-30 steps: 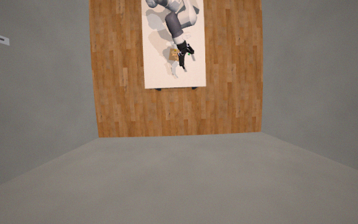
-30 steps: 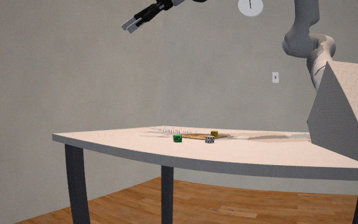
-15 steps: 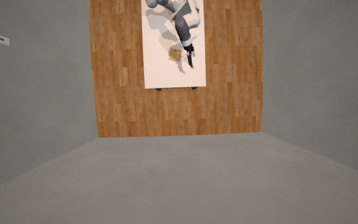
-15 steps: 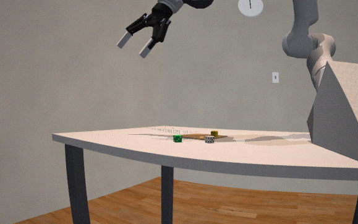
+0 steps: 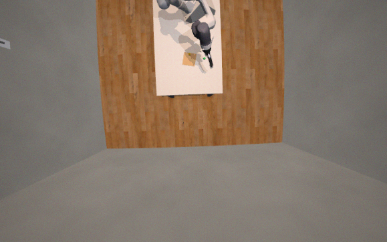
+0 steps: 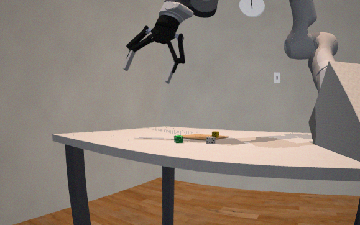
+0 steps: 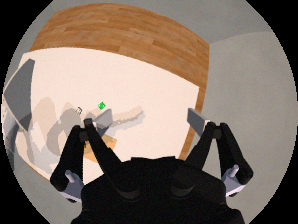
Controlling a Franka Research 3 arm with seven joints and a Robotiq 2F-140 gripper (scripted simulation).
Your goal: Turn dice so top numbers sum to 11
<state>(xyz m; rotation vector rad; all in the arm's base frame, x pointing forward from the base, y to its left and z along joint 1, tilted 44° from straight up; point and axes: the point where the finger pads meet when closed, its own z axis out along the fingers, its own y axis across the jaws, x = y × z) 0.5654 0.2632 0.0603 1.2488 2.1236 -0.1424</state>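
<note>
My hand is 200 mm above the green die, 110 mm past it and 20 mm to the left of it. Round my hand: yellow die: 190 mm below, 180 mm to the right, 160 mm behind; then white die: 200 mm below, 190 mm behind, 50 mm to the right; then tan mat: 200 mm below, 190 mm to the right, 110 mm behind.
</note>
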